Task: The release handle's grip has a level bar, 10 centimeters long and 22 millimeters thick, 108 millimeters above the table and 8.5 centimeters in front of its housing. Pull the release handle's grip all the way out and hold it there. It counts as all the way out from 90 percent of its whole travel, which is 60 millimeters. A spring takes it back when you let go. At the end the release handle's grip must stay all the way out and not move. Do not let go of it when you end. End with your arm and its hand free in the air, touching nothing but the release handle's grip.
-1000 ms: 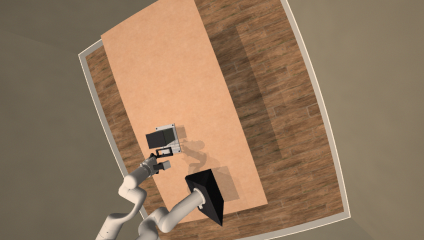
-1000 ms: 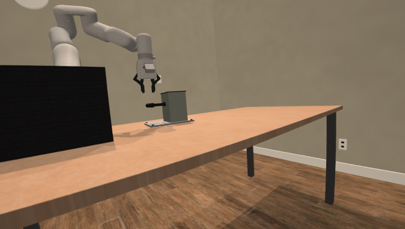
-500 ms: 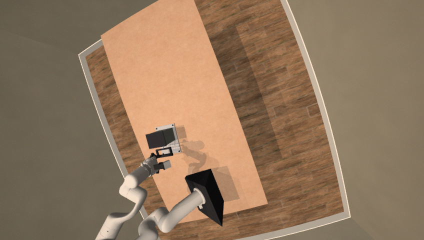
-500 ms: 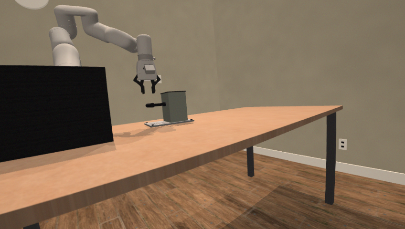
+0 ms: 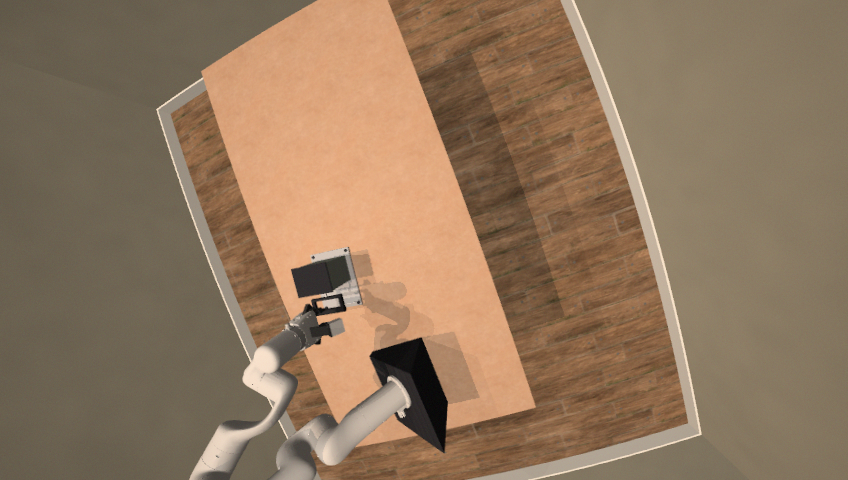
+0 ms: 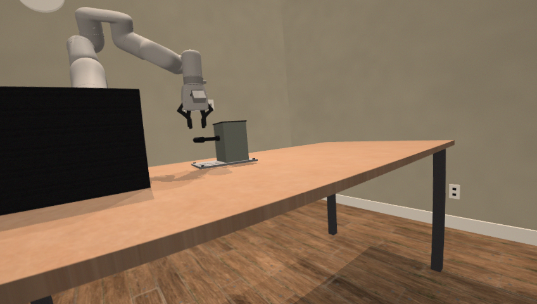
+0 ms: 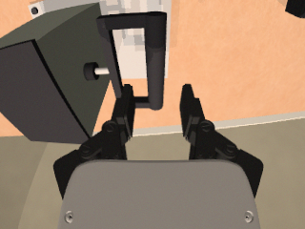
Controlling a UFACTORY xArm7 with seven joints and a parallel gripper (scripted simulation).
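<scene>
My hand is 9 cm short of the grey base plate, 2 cm to the left of it and 17 cm above it.
</scene>
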